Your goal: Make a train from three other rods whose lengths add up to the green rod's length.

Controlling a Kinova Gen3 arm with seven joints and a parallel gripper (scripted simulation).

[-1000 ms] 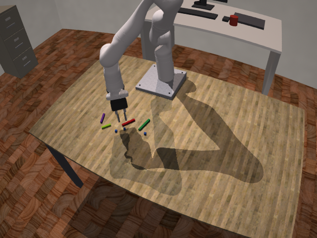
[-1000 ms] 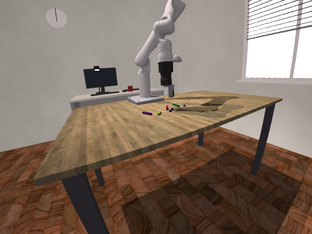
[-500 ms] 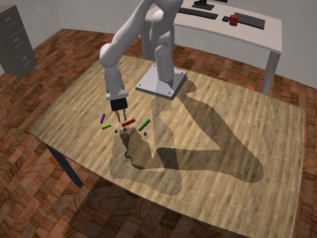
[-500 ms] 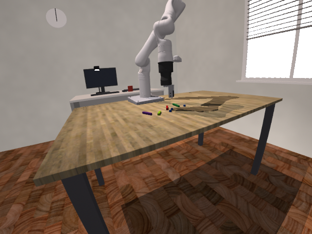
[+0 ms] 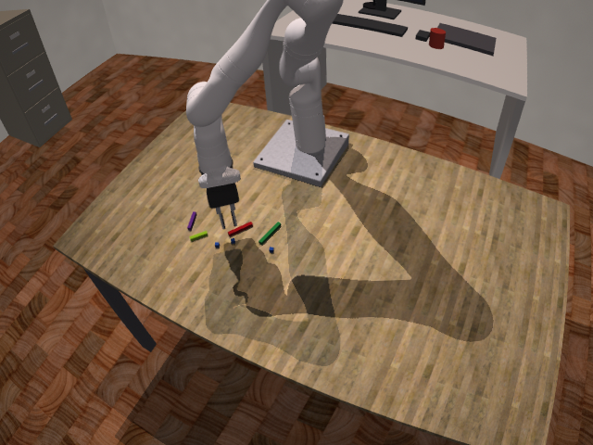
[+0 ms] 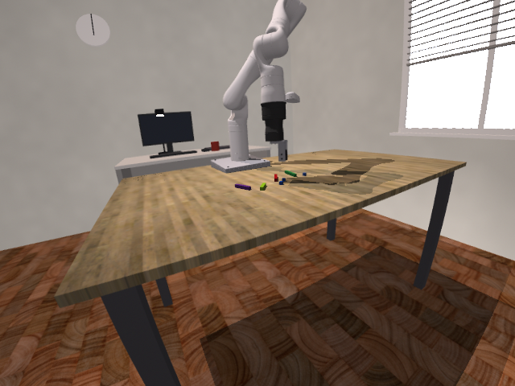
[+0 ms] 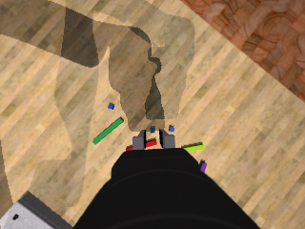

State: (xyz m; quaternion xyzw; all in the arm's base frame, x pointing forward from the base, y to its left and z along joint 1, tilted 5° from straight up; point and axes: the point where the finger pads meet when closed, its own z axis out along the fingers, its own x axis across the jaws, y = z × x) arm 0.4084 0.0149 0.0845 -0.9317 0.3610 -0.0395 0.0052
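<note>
My gripper is now 8 cm above the red rod, 4 cm past it and 1 cm to the left of it. The rest, counted from my hand: green rod 8 cm below, 7 cm to the left, 7 cm behind; then purple rod 15 cm to the right, 8 cm below, 1 cm ahead; then lime rod 9 cm to the right, 8 cm below, 4 cm ahead.
</note>
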